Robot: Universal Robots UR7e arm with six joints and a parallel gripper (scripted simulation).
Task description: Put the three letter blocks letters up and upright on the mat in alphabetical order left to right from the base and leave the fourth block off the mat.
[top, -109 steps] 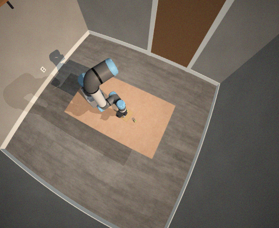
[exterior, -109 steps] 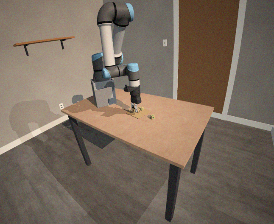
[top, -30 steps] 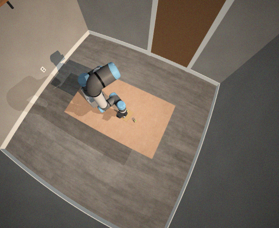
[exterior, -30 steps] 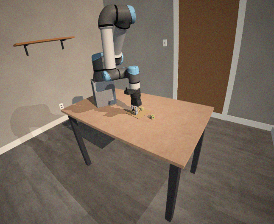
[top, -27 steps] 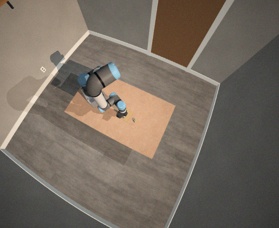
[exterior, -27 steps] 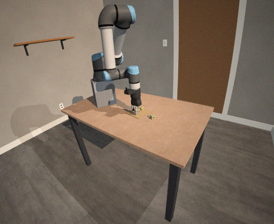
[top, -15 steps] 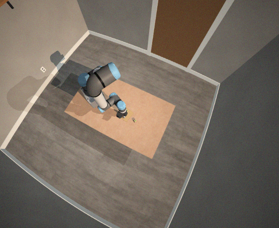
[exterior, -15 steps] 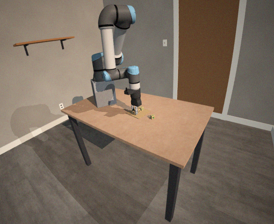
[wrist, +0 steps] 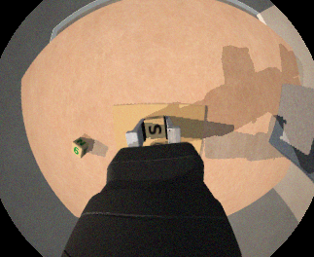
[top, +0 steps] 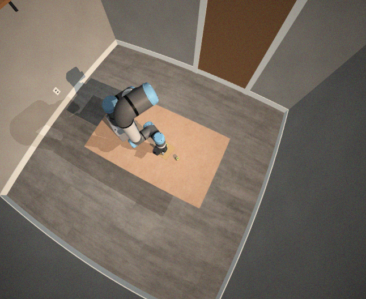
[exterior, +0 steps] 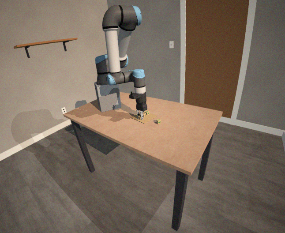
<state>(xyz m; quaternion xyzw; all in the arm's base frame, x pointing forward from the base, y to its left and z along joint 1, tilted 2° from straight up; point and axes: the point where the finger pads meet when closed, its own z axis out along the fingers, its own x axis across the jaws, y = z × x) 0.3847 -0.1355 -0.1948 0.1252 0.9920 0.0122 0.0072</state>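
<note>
Now: the tan mat 4 cm to the left of my hand, 2 cm below it and 1 cm ahead of it.
</note>
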